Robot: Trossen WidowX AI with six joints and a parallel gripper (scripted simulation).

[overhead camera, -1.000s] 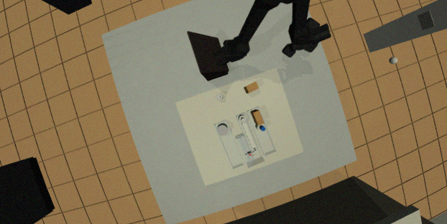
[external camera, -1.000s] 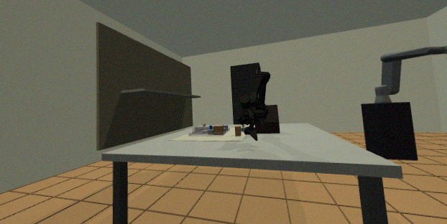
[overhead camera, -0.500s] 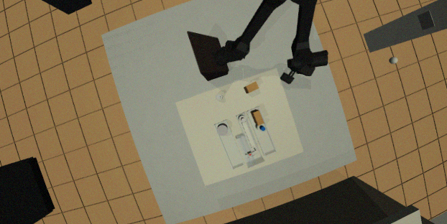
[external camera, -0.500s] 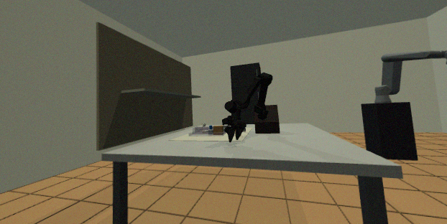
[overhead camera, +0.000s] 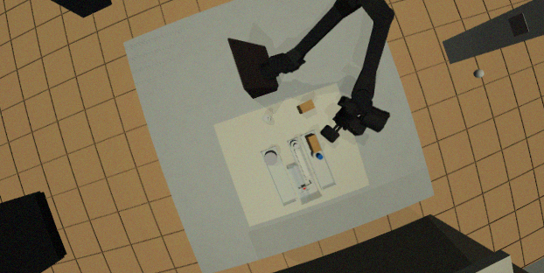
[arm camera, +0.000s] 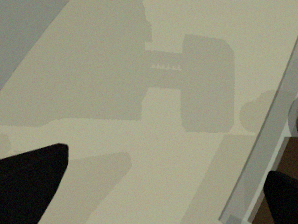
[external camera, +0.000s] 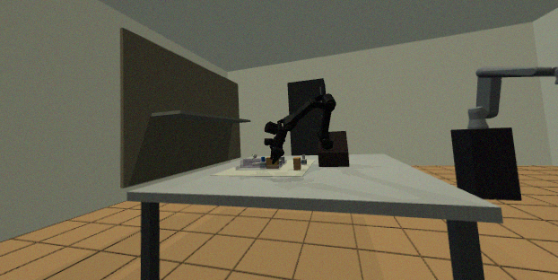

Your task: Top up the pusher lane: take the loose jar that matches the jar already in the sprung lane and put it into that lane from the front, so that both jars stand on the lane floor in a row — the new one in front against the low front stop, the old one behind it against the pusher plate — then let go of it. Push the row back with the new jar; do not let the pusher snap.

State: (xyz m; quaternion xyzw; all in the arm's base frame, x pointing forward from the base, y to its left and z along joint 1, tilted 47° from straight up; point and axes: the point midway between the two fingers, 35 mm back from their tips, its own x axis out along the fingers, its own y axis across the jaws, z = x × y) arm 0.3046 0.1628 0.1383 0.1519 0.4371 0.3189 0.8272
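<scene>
My gripper tip is 220 mm to the left of the cream mat, 70 mm short of it and 60 mm above it. Also, from my gripper tip: red mark: 220 mm to the right, 200 mm ahead, 10 mm above.
</scene>
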